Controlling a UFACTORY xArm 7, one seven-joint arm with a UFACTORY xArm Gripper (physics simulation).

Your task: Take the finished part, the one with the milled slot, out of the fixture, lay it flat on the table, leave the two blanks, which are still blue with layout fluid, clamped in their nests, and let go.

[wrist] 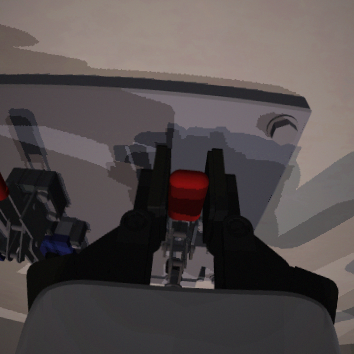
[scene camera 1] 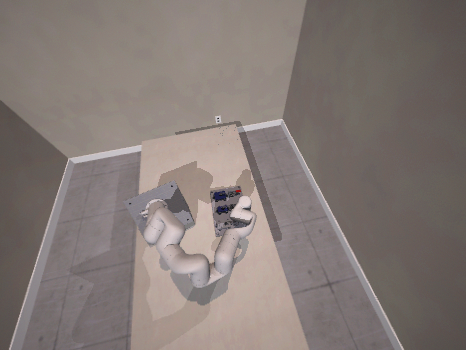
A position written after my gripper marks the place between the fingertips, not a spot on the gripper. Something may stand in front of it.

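Note:
My gripper (wrist: 187, 166) is visible. Visible with it: a fixture plate (wrist: 96, 132), a blue blank (wrist: 59, 243) and a finished part (wrist: 190, 273).

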